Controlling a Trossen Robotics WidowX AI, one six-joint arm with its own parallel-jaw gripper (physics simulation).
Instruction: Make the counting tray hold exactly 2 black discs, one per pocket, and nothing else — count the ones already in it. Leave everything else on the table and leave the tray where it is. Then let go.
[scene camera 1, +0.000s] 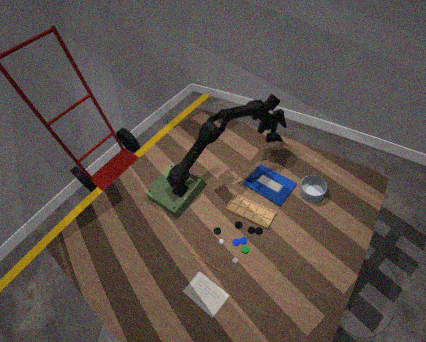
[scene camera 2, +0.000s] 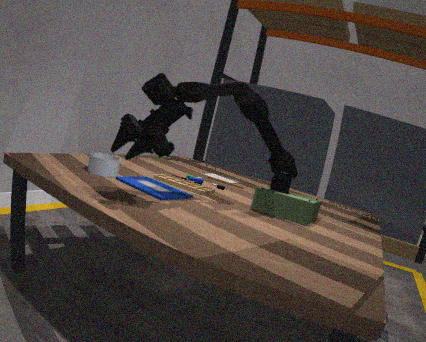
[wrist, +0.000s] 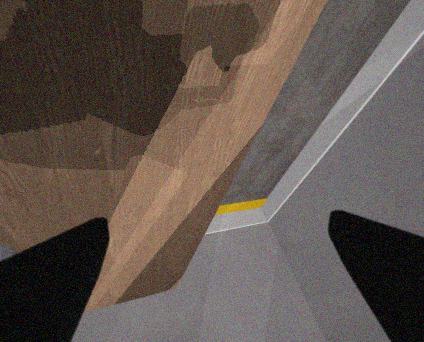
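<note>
The light wooden counting tray (scene camera 1: 251, 212) lies on the table, its pockets in a grid; I can make out no disc in them in scene view 1. Several black discs lie beside the tray's long side: one black disc (scene camera 1: 217, 231) apart, one black disc (scene camera 1: 238, 225) near the tray, and two black discs (scene camera 1: 251, 230) (scene camera 1: 259, 231) close together. In scene view 2 the tray is seen low and edge-on, so its pockets are hidden. My gripper (scene camera 1: 283, 133) (scene camera 2: 120, 154) (wrist: 220, 224) is open and empty, high above the table beyond the blue board, away from tray and discs.
Two blue discs (scene camera 1: 236, 242) (scene camera 1: 243, 241), a green disc (scene camera 1: 245, 249), two whitish discs (scene camera 1: 221, 241) (scene camera 1: 235, 260), a thin stick (scene camera 1: 205, 260) and a paper sheet (scene camera 1: 206, 294) lie past the black discs. A blue board (scene camera 1: 252, 180) (scene camera 2: 172, 194) and a round clear bowl (scene camera 1: 314, 190) (scene camera 2: 103, 165) are beyond the tray.
</note>
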